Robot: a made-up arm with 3 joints.
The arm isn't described. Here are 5 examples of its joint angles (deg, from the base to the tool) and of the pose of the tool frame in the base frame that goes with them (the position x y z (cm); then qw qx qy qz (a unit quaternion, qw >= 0)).
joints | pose
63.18 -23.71 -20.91 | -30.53 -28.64 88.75 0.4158 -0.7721 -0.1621 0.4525
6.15 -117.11 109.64 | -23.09 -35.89 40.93 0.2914 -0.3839 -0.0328 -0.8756
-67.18 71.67 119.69 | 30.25 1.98 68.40 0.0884 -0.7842 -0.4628 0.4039
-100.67 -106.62 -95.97 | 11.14 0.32 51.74 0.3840 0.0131 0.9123 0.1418
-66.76 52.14 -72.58 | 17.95 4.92 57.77 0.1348 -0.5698 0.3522 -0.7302
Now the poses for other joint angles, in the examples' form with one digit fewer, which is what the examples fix.
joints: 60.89 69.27 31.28
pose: -21.8 -47.9 74.7 0.666 -0.418 0.238 0.571
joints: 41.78 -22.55 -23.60
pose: -21.1 -37.0 83.3 0.396 -0.688 -0.342 0.503
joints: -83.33 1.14 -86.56
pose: 16.8 2.5 64.4 0.377 -0.491 0.607 -0.499
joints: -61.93 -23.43 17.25
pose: 29.0 -21.7 63.3 0.304 -0.340 -0.843 0.285
